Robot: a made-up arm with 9 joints.
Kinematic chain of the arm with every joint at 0, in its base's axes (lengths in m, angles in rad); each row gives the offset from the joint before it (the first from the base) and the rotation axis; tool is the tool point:
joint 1: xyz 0 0 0.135 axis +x
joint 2: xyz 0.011 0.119 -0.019 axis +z
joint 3: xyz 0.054 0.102 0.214 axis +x
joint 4: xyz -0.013 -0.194 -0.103 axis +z
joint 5: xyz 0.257 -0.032 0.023 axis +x
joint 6: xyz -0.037 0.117 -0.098 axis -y
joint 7: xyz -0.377 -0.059 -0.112 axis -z
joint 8: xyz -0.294 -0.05 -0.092 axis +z
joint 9: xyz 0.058 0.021 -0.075 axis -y
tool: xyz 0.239 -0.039 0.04
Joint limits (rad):
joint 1: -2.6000..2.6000
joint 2: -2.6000..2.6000
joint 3: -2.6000..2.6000
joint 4: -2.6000..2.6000
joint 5: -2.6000..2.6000
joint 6: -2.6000..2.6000
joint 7: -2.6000..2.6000
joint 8: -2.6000..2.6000
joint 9: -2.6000..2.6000
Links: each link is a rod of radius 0.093 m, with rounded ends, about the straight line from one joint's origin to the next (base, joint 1, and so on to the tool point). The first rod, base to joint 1, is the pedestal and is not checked.
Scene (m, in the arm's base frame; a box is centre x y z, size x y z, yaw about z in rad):
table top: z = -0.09
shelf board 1: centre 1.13 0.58 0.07 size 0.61 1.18 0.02 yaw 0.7
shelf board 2: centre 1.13 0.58 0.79 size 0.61 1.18 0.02 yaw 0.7
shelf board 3: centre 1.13 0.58 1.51 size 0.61 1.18 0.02 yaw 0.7
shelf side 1: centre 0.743 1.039 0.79 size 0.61 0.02 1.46 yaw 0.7
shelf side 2: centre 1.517 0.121 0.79 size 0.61 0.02 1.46 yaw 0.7
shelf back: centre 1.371 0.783 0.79 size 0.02 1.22 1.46 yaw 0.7
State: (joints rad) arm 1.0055 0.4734 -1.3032 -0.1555 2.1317 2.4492 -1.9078 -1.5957 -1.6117
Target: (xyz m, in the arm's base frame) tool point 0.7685 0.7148 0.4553
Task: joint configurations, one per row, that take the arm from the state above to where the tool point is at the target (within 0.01 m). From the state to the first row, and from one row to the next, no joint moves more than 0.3 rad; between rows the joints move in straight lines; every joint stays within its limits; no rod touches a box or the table.
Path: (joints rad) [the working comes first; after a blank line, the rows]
Joints at the target: 0.1120 0.8181 -1.2190 -0.1726 2.1772 2.2188 -1.1395 -1.6420 -1.9551
Straight joint move there: clear.

1: 0.7077 0.5883 -1.2751 -0.1612 2.1469 2.3724 -1.6517 -1.6111 -1.7262
2: 0.4098 0.7032 -1.2471 -0.1669 2.1621 2.2956 -1.3956 -1.6265 -1.8406
3: 0.1120 0.8181 -1.2190 -0.1726 2.1772 2.2188 -1.1395 -1.6420 -1.9551

